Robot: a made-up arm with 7 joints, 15 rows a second.
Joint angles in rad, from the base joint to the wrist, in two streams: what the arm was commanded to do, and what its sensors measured. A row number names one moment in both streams.
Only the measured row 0 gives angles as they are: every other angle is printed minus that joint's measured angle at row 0.
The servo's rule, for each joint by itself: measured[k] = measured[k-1] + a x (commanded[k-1-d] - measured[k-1]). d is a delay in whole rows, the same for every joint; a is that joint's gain. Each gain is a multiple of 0.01, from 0.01 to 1. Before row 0 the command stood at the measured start. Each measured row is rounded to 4 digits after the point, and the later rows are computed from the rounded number. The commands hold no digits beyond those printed.
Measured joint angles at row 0:
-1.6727, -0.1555, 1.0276, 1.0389, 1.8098, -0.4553, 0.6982
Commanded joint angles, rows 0 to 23:
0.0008, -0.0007, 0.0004, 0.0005, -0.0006, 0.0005, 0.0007
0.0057, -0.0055, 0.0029, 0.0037, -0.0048, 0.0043, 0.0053
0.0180, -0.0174, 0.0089, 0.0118, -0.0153, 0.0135, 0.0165
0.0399, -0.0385, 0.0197, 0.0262, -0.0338, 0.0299, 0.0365
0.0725, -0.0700, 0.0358, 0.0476, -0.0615, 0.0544, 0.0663
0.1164, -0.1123, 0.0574, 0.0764, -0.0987, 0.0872, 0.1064
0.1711, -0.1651, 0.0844, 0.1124, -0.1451, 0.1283, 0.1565
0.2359, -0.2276, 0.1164, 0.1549, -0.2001, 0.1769, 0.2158
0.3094, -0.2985, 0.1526, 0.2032, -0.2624, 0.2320, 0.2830
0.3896, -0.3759, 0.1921, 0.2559, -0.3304, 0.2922, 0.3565
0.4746, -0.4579, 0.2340, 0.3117, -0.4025, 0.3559, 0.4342
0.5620, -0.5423, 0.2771, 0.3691, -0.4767, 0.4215, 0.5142
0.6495, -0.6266, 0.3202, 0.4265, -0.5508, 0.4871, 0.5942
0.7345, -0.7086, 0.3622, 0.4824, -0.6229, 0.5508, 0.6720
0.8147, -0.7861, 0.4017, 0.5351, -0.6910, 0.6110, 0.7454
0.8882, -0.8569, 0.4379, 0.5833, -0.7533, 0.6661, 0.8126
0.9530, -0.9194, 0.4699, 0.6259, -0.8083, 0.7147, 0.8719
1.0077, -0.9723, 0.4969, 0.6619, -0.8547, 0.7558, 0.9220
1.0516, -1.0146, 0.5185, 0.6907, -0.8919, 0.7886, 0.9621
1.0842, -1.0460, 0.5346, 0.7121, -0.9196, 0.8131, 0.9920
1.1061, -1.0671, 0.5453, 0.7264, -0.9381, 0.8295, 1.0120
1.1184, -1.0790, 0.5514, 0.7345, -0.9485, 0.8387, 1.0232
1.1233, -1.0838, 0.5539, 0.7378, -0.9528, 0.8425, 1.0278
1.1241, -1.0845, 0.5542, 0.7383, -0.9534, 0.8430, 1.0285
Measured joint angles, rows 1 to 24:
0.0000, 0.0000, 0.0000, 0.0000, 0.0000, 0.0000, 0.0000
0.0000, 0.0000, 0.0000, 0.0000, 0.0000, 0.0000, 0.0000
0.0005, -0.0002, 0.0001, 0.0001, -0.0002, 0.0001, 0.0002
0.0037, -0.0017, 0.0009, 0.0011, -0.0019, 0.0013, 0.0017
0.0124, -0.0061, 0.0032, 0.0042, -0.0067, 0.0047, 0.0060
0.0292, -0.0152, 0.0080, 0.0106, -0.0165, 0.0118, 0.0148
0.0556, -0.0305, 0.0161, 0.0213, -0.0327, 0.0237, 0.0297
0.0927, -0.0534, 0.0281, 0.0373, -0.0565, 0.0415, 0.0519
0.1405, -0.0847, 0.0444, 0.0591, -0.0884, 0.0658, 0.0822
0.1987, -0.1247, 0.0653, 0.0869, -0.1286, 0.0969, 0.1209
0.2662, -0.1734, 0.0906, 0.1206, -0.1768, 0.1347, 0.1679
0.3415, -0.2301, 0.1200, 0.1598, -0.2321, 0.1788, 0.2226
0.4227, -0.2939, 0.1531, 0.2039, -0.2934, 0.2284, 0.2840
0.5077, -0.3635, 0.1891, 0.2518, -0.3594, 0.2825, 0.3508
0.5942, -0.4372, 0.2271, 0.3025, -0.4283, 0.3398, 0.4214
0.6798, -0.5132, 0.2663, 0.3547, -0.4984, 0.3989, 0.4941
0.7621, -0.5896, 0.3056, 0.4070, -0.5677, 0.4583, 0.5670
0.8390, -0.6644, 0.3440, 0.4581, -0.6345, 0.5165, 0.6382
0.9085, -0.7358, 0.3805, 0.5068, -0.6971, 0.5720, 0.7060
0.9690, -0.8020, 0.4143, 0.5518, -0.7538, 0.6235, 0.7686
1.0194, -0.8615, 0.4445, 0.5921, -0.8035, 0.6697, 0.8247
1.0589, -0.9132, 0.4706, 0.6269, -0.8453, 0.7099, 0.8732
1.0877, -0.9563, 0.4923, 0.6558, -0.8787, 0.7434, 0.9135
1.1064, -0.9907, 0.5094, 0.6786, -0.9038, 0.7701, 0.9453
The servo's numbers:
d 2
a 0.61 0.28 0.29 0.29 0.36 0.28 0.29

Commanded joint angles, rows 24 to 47:
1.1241, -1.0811, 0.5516, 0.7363, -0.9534, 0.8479, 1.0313
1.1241, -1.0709, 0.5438, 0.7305, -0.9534, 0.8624, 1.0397
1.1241, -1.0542, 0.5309, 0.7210, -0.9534, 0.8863, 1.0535
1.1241, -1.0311, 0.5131, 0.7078, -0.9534, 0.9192, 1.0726
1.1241, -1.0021, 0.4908, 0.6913, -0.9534, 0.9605, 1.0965
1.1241, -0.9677, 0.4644, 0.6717, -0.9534, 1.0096, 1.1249
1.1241, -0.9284, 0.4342, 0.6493, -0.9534, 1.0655, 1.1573
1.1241, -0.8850, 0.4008, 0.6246, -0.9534, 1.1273, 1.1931
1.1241, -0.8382, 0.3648, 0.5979, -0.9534, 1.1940, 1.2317
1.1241, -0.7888, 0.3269, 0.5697, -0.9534, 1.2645, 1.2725
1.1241, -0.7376, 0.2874, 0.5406, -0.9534, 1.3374, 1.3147
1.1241, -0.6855, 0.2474, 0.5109, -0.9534, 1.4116, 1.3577
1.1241, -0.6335, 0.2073, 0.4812, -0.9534, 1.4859, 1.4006
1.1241, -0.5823, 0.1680, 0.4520, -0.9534, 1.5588, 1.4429
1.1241, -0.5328, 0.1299, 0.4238, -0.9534, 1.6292, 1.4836
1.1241, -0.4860, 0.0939, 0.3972, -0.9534, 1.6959, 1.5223
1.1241, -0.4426, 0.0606, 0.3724, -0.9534, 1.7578, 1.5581
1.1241, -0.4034, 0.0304, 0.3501, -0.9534, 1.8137, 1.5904
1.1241, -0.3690, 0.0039, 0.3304, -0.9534, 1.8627, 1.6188
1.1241, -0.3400, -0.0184, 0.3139, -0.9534, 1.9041, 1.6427
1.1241, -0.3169, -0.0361, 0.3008, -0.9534, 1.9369, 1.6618
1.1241, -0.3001, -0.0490, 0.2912, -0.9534, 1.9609, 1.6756
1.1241, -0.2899, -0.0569, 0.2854, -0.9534, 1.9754, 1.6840
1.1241, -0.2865, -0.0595, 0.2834, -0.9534, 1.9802, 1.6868
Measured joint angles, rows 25 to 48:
1.1167, -1.0168, 0.5223, 0.6958, -0.9214, 0.7904, 0.9692
1.1212, -1.0358, 0.5316, 0.7081, -0.9329, 0.8051, 0.9864
1.1230, -1.0485, 0.5374, 0.7163, -0.9403, 0.8171, 0.9994
1.1237, -1.0548, 0.5393, 0.7204, -0.9450, 0.8298, 1.0111
1.1239, -1.0546, 0.5369, 0.7206, -0.9480, 0.8456, 1.0234
1.1240, -1.0480, 0.5300, 0.7169, -0.9499, 0.8662, 1.0377
1.1241, -1.0351, 0.5186, 0.7095, -0.9512, 0.8926, 1.0548
1.1241, -1.0162, 0.5029, 0.6985, -0.9520, 0.9254, 1.0751
1.1241, -0.9916, 0.4830, 0.6842, -0.9525, 0.9646, 1.0989
1.1241, -0.9618, 0.4592, 0.6669, -0.9528, 1.0102, 1.1262
1.1241, -0.9272, 0.4318, 0.6469, -0.9530, 1.0617, 1.1568
1.1241, -0.8884, 0.4014, 0.6245, -0.9531, 1.1185, 1.1904
1.1241, -0.8462, 0.3683, 0.6002, -0.9532, 1.1798, 1.2264
1.1241, -0.8012, 0.3332, 0.5743, -0.9533, 1.2447, 1.2645
1.1241, -0.7542, 0.2967, 0.5473, -0.9533, 1.3122, 1.3040
1.1241, -0.7061, 0.2594, 0.5197, -0.9533, 1.3812, 1.3443
1.1241, -0.6576, 0.2218, 0.4919, -0.9533, 1.4506, 1.3847
1.1241, -0.6096, 0.1847, 0.4644, -0.9533, 1.5193, 1.4246
1.1241, -0.5628, 0.1487, 0.4377, -0.9533, 1.5861, 1.4633
1.1241, -0.5182, 0.1144, 0.4123, -0.9533, 1.6498, 1.5002
1.1241, -0.4764, 0.0824, 0.3885, -0.9533, 1.7094, 1.5346
1.1241, -0.4382, 0.0532, 0.3669, -0.9533, 1.7639, 1.5659
1.1241, -0.4042, 0.0273, 0.3477, -0.9533, 1.8123, 1.5937
1.1241, -0.3751, 0.0052, 0.3313, -0.9533, 1.8539, 1.6175

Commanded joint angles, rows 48 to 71:
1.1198, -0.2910, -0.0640, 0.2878, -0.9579, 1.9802, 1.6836
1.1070, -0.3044, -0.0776, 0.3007, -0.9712, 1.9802, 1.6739
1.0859, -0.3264, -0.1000, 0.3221, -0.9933, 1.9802, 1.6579
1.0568, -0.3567, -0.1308, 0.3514, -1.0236, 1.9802, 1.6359
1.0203, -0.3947, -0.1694, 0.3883, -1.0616, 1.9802, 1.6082
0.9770, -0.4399, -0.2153, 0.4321, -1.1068, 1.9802, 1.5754
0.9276, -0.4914, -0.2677, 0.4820, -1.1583, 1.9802, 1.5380
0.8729, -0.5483, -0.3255, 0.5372, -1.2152, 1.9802, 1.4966
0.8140, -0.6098, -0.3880, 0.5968, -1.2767, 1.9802, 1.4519
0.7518, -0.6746, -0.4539, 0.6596, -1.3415, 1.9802, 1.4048
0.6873, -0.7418, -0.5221, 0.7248, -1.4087, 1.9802, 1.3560
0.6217, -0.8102, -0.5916, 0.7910, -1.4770, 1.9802, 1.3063
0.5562, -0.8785, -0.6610, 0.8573, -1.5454, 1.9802, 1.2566
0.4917, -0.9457, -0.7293, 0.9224, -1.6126, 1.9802, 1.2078
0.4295, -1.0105, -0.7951, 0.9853, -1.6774, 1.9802, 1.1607
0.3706, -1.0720, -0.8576, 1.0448, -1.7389, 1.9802, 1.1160
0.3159, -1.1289, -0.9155, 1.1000, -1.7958, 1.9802, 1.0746
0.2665, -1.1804, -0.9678, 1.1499, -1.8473, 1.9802, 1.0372
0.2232, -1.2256, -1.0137, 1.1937, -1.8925, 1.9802, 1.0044
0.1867, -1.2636, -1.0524, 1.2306, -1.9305, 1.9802, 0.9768
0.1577, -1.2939, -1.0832, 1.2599, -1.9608, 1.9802, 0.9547
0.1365, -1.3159, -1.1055, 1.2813, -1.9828, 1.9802, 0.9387
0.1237, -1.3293, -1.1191, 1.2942, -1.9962, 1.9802, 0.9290
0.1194, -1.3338, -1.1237, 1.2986, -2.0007, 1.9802, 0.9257
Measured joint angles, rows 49 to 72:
1.1241, -0.3512, -0.0128, 0.3180, -0.9533, 1.8879, 1.6368
1.1241, -0.3331, -0.0263, 0.3080, -0.9533, 1.9137, 1.6513
1.1215, -0.3213, -0.0372, 0.3021, -0.9550, 1.9323, 1.6607
1.1127, -0.3166, -0.0489, 0.3017, -0.9608, 1.9457, 1.6645
1.0964, -0.3193, -0.0637, 0.3076, -0.9725, 1.9554, 1.6626
1.0722, -0.3298, -0.0832, 0.3203, -0.9909, 1.9623, 1.6549
1.0405, -0.3480, -0.1082, 0.3400, -1.0164, 1.9673, 1.6414
1.0018, -0.3737, -0.1393, 0.3667, -1.0489, 1.9709, 1.6223
0.9565, -0.4067, -0.1765, 0.4001, -1.0883, 1.9735, 1.5979
0.9055, -0.4463, -0.2197, 0.4399, -1.1340, 1.9754, 1.5685
0.8497, -0.4921, -0.2685, 0.4854, -1.1854, 1.9767, 1.5347
0.7900, -0.5432, -0.3223, 0.5359, -1.2416, 1.9777, 1.4970
0.7274, -0.5988, -0.3802, 0.5907, -1.3018, 1.9784, 1.4561
0.6629, -0.6580, -0.4415, 0.6488, -1.3649, 1.9789, 1.4127
0.5978, -0.7197, -0.5052, 0.7093, -1.4299, 1.9793, 1.3674
0.5331, -0.7830, -0.5702, 0.7711, -1.4957, 1.9796, 1.3211
0.4699, -0.8467, -0.6354, 0.8332, -1.5611, 1.9798, 1.2746
0.4093, -0.9098, -0.6998, 0.8946, -1.6251, 1.9799, 1.2286
0.3523, -0.9711, -0.7624, 0.9542, -1.6866, 1.9800, 1.1839
0.3000, -1.0297, -0.8220, 1.0110, -1.7445, 1.9801, 1.1414
0.2532, -1.0846, -0.8776, 1.0640, -1.7978, 1.9801, 1.1017
0.2126, -1.1347, -0.9283, 1.1123, -1.8456, 1.9801, 1.0655
0.1791, -1.1793, -0.9732, 1.1551, -1.8871, 1.9801, 1.0334
0.1531, -1.2175, -1.0116, 1.1917, -1.9216, 1.9801, 1.0059

